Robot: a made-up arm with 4 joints.
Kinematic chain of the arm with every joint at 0, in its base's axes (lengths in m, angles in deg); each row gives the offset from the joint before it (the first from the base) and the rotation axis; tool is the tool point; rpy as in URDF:
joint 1: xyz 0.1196 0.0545 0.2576 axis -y
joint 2: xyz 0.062 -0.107 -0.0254 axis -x
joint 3: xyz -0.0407 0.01 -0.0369 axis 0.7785 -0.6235 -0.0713
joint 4: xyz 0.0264 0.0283 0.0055 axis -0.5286 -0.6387 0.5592
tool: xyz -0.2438 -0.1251 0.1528 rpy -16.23 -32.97 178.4
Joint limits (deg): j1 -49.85..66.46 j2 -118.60..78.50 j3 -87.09..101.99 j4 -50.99..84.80
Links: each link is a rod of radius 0.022 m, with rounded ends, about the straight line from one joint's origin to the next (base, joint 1, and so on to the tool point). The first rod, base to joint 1, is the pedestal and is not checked.
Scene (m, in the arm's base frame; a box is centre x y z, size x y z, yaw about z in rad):
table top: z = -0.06
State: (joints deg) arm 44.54 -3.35 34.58 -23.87
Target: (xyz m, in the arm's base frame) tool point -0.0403 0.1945 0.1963
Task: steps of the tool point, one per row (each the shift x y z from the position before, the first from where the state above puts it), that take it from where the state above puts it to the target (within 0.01 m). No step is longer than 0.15 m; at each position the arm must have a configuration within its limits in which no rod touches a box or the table.
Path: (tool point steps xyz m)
1: 0.0272 0.0132 -0.0438
2: 0.0164 0.0421 -0.0369
3: 0.0024 0.0641 -0.0189
4: -0.0100 0.0758 0.0077
5: -0.0170 0.0749 0.0390
6: -0.0160 0.0615 0.0695
7: -0.0069 0.0372 0.0930

